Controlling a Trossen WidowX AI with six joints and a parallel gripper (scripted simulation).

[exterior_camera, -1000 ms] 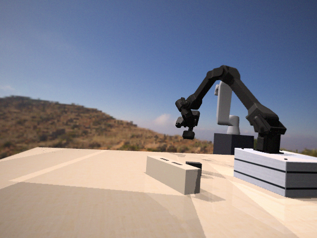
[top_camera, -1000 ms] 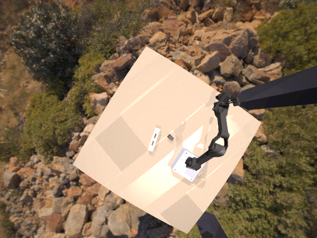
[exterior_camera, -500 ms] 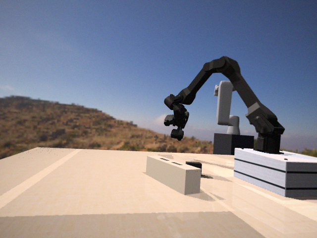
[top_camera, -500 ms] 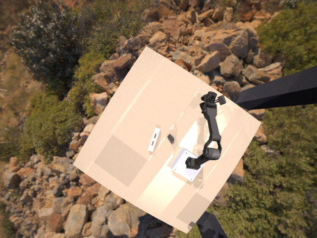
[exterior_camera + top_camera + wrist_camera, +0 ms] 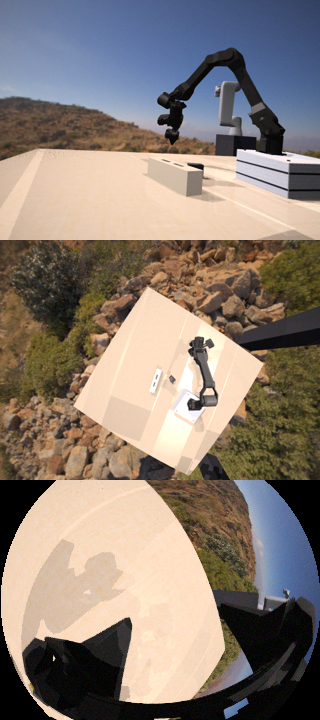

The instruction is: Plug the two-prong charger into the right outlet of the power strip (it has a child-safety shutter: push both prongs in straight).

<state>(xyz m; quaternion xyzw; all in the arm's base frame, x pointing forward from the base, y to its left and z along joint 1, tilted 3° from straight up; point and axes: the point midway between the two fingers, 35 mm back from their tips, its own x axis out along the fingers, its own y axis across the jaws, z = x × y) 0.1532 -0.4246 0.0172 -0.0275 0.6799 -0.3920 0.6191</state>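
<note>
Now: the black two-prong charger 9 cm ahead of my gripper tip, 34 cm to the left of it and 8 cm below it.
</note>
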